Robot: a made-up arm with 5 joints.
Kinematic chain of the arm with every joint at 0, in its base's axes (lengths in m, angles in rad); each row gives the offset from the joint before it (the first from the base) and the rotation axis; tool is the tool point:
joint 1: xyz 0 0 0.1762 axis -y
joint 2: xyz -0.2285 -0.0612 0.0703 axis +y
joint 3: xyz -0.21 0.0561 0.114 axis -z
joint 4: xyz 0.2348 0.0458 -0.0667 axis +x
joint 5: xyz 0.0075 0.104 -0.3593 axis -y
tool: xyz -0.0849 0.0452 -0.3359
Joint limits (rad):
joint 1: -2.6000..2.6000
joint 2: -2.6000..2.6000
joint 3: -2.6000..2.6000
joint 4: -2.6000..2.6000
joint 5: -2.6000..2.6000
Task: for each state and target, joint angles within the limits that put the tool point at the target. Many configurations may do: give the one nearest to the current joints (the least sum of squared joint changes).
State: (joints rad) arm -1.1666 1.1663 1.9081 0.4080 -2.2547
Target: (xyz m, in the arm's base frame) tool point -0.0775 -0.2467 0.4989
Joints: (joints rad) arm -0.4412 1.4037 2.4046 0.2124 -2.6000
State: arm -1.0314 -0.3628 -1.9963 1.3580 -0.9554
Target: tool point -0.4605 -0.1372 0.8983
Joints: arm -1.1048 -0.4106 -1.6360 1.3263 -1.3183
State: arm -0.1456 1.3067 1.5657 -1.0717 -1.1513
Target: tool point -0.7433 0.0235 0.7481
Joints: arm -0.0844 1.1294 1.5756 -1.1605 -0.6407
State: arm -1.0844 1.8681 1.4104 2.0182 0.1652
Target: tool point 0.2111 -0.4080 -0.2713
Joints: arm -1.2147 1.6947 1.9145 2.6000 0.5009
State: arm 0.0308 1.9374 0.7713 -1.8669 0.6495
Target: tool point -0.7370 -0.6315 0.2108
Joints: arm 0.5774 1.4583 0.8756 -1.2219 0.5915
